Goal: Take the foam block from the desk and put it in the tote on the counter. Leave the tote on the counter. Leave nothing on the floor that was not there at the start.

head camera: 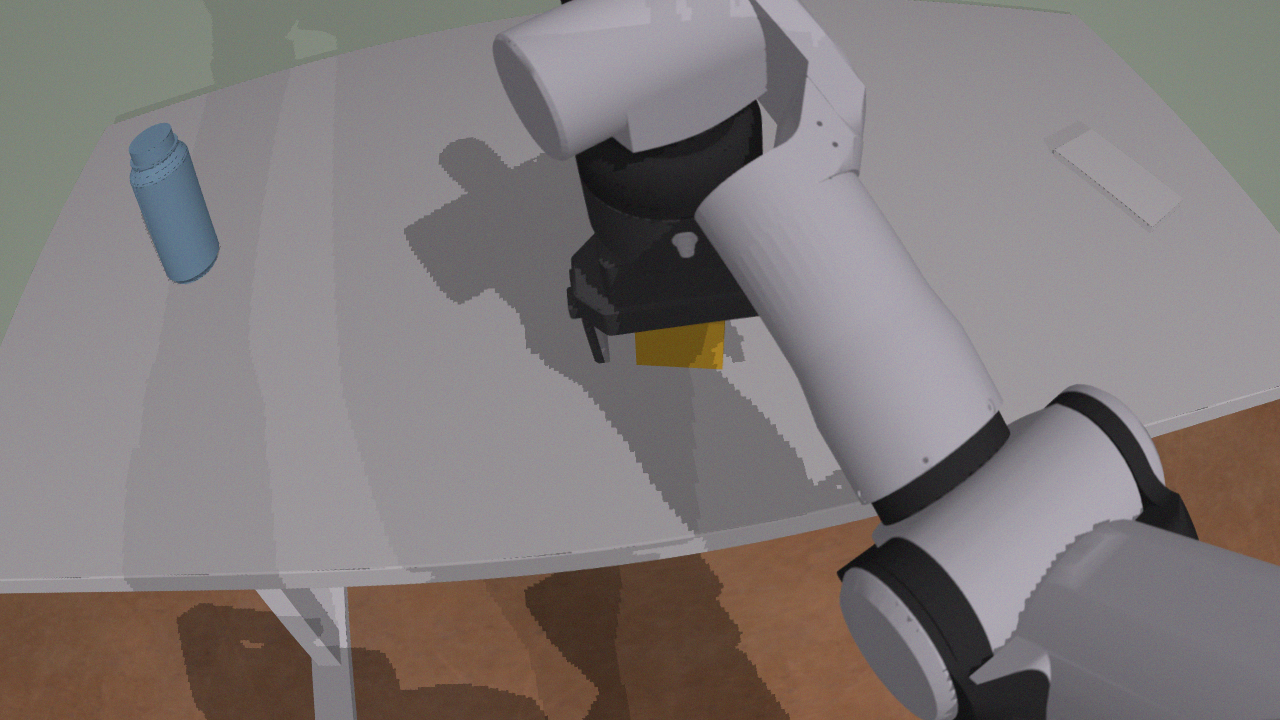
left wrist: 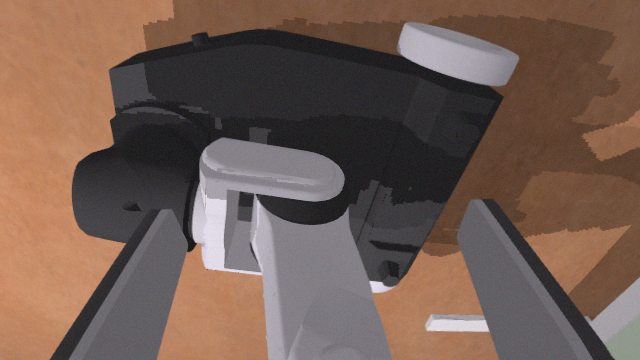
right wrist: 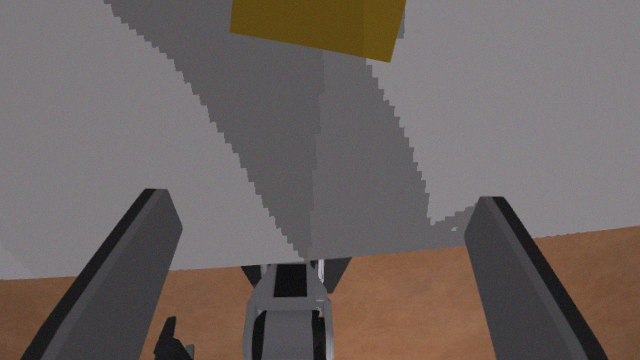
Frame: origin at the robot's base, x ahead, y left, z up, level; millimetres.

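Seen in the pictures: left gripper, fingertip midpoint: [left wrist: 321,223] [right wrist: 181,332]; right gripper, fingertip midpoint: [head camera: 691,337] [right wrist: 322,212].
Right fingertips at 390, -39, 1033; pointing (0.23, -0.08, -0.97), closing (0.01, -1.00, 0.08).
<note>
Pixels of each thing's middle, then the offset from my right fingertips to it, as dx, dy, dz. "pt": a spot on its surface instead. Level surfaces: height alone.
- foam block at the middle of its body: [head camera: 684,298] +92, -5, -59
- white-grey desk at its surface level: dz -81
- blue bottle at the middle of its body: [head camera: 172,203] +232, +472, +1
- white desk leg at a spot on its surface: [head camera: 332,662] pt +196, +604, -990
- brown floor at its surface level: dz -1031
The foam block [head camera: 678,346] [right wrist: 317,25] is a yellow-orange block lying on the white-grey desk [head camera: 429,429] [right wrist: 525,125]. In the head view it shows below the dark body of my right gripper, which covers part of it. In the right wrist view it is cut by the top edge, beyond the fingertips. My right gripper [right wrist: 322,212] is open with nothing between its fingers, above the desk's near edge in that view. My left gripper [left wrist: 321,223] is open and empty, over the robot's own base and the floor. The tote and the counter do not show.
A blue bottle [head camera: 177,210] stands at the left of the desk. A flat, pale rectangular object [head camera: 1117,177] lies at the right. A white desk leg [head camera: 332,662] stands under the near edge, above the brown floor [head camera: 447,644]. The robot's dark base [left wrist: 300,80] shows in the left wrist view.
</note>
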